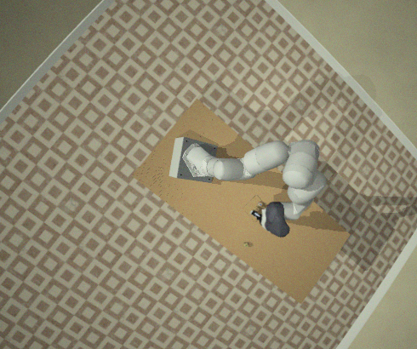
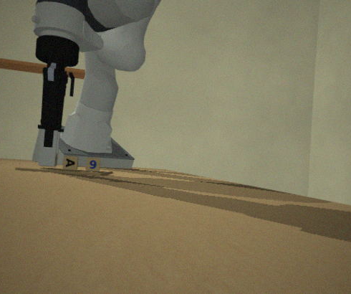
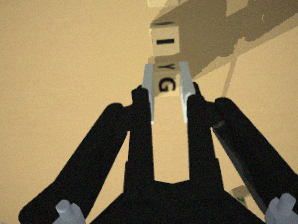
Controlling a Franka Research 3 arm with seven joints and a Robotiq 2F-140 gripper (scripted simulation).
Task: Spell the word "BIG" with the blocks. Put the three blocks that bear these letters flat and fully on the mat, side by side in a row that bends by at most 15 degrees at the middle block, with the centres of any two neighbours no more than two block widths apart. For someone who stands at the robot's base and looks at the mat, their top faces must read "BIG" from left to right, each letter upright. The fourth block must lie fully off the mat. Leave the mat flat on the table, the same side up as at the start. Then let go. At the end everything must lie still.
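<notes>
The thin mat lies 10 mm behind my hand, 40 mm to the left of it and 40 mm below it.
</notes>
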